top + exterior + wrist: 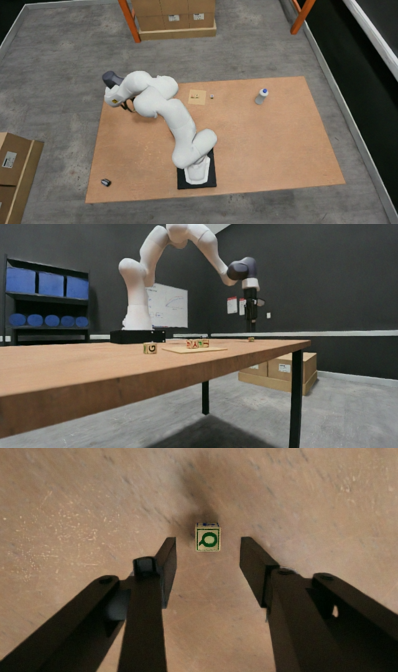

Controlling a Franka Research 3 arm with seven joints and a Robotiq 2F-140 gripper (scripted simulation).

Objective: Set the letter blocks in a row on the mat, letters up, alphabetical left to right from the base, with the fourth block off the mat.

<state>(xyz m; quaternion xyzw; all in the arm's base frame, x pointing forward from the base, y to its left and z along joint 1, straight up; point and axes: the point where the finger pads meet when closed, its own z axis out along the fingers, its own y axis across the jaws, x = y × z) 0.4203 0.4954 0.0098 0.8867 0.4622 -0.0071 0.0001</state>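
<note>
The block is 70 mm below my hand. Also, from my hand: pale yellow mat: 120 mm ahead, 510 mm to the right, 80 mm below; then white bottle: 60 mm ahead, 1030 mm to the right; then black object: 540 mm behind, 140 mm to the left, 70 mm below.
</note>
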